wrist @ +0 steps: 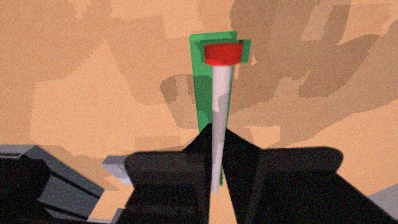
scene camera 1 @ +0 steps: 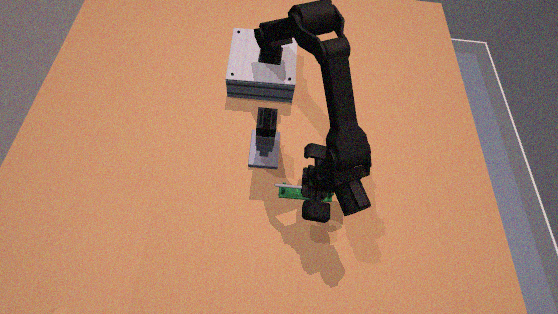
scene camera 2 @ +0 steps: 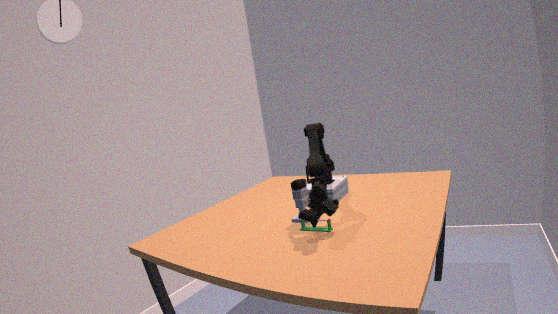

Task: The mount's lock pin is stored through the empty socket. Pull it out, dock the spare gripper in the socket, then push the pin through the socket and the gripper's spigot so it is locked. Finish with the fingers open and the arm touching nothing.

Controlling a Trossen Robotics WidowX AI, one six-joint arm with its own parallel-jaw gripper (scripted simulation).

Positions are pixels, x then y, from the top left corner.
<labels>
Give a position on a spare gripper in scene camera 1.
266, 124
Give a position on a lock pin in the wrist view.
222, 56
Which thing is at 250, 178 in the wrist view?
The gripper.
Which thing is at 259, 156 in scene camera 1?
A mount.
</labels>
